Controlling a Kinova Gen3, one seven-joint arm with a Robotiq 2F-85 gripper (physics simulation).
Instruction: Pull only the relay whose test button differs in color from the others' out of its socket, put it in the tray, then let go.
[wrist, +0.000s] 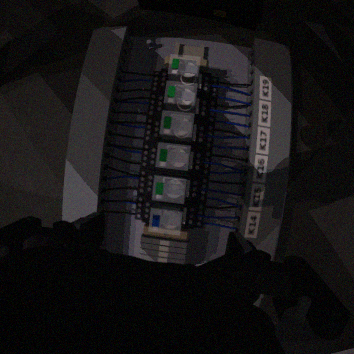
Observation:
I see my gripper (163, 237), a relay (166, 218), a relay (169, 155), a relay (185, 68), a relay (169, 188), a relay (175, 125), a relay (178, 96) and a mounting panel (227, 61).

